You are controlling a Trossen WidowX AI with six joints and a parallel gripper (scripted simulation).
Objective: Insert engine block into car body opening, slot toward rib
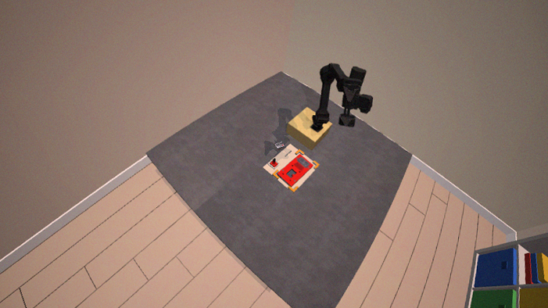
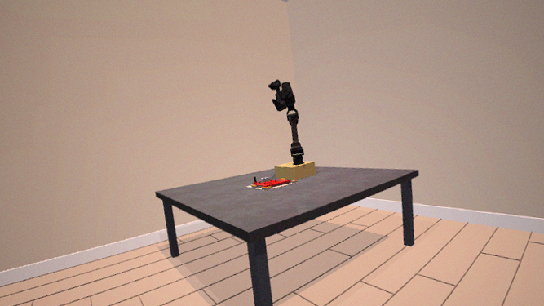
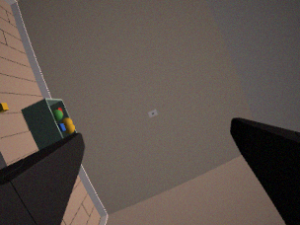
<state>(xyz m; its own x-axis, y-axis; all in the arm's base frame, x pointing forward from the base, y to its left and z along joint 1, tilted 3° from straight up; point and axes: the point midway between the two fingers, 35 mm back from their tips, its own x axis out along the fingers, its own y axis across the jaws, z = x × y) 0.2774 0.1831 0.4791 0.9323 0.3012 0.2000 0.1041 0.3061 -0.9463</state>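
My gripper tip is 100 mm past the grey engine block, 300 mm to the left of it and 550 mm above it.
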